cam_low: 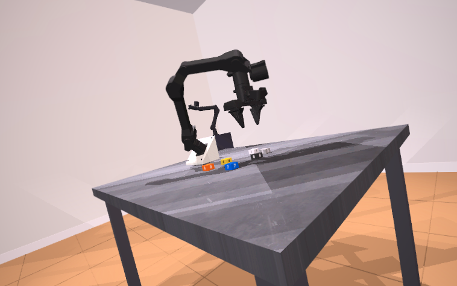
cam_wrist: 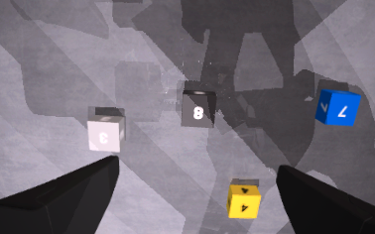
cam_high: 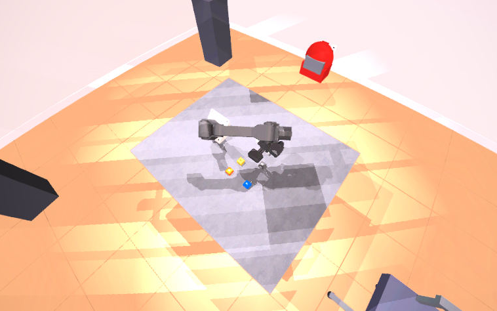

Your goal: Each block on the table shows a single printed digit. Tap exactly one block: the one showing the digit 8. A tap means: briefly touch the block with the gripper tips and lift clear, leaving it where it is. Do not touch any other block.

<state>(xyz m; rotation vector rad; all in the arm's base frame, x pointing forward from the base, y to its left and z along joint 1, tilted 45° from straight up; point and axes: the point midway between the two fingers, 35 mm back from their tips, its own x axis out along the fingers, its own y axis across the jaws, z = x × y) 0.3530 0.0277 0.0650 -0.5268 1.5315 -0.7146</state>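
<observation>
Now: the black block 11 cm below my gripper tip. The rest, counted from my gripper tip: orange block: 14 cm to the right, 13 cm behind, 11 cm below; yellow block: 11 cm below, 11 cm behind, 5 cm to the right; blue block: 15 cm to the right, 11 cm below.
</observation>
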